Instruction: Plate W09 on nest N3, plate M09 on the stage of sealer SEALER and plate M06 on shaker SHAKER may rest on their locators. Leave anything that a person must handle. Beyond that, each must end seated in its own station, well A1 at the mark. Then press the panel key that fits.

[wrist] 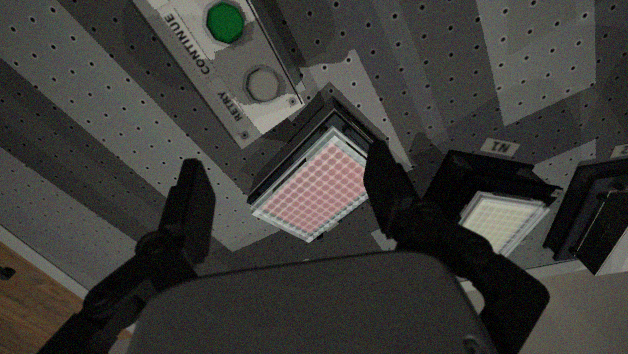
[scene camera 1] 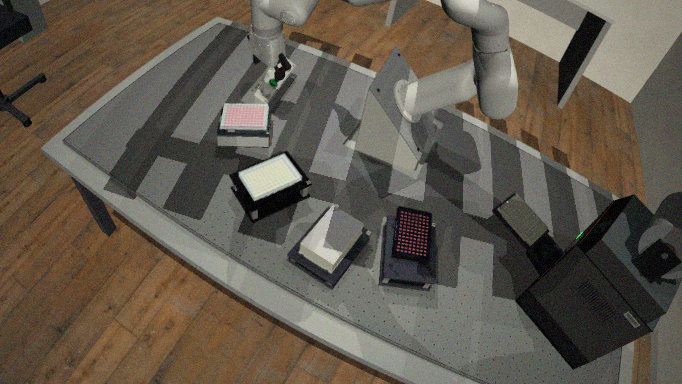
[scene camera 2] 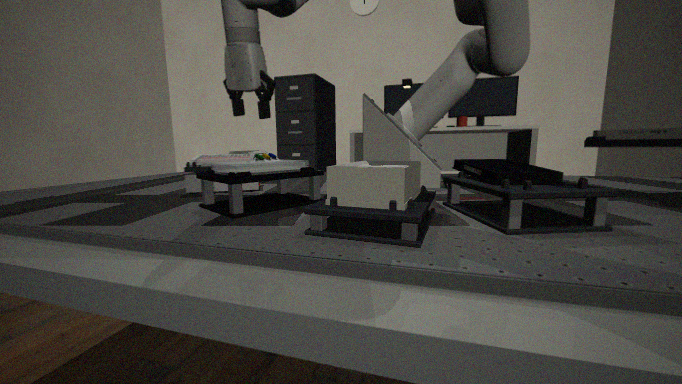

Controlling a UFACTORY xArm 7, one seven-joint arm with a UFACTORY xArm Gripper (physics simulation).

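Observation:
My gripper (scene camera 1: 280, 69) (scene camera 2: 251, 112) (wrist: 289, 169) is open and empty, high above the key panel (scene camera 1: 265, 90) (wrist: 200, 75). The wrist view shows the green CONTINUE key (wrist: 225, 22) and grey RETRY key (wrist: 262, 84). A pink-welled plate (scene camera 1: 245, 116) (wrist: 320, 187) lies on the shaker (scene camera 1: 243, 140) beside the panel. A pale yellow plate (scene camera 1: 270, 176) (wrist: 500, 220) lies on nest N1 (scene camera 1: 280, 204). A tall white plate (scene camera 1: 332, 240) (scene camera 2: 367, 185) stands on the middle nest (scene camera 1: 320, 275). A black plate with red wells (scene camera 1: 413, 234) (scene camera 2: 507, 170) lies on the right nest (scene camera 1: 407, 275). Their A1 corners are unreadable.
The dark sealer (scene camera 1: 585, 300) stands at the table's right end, with a grey-topped plate (scene camera 1: 524, 219) (scene camera 2: 645, 133) on its extended stage. The arm's slanted base mount (scene camera 1: 382, 127) (scene camera 2: 382, 135) stands at the back middle. Cabinet (scene camera 2: 305, 115) and desk are behind the table.

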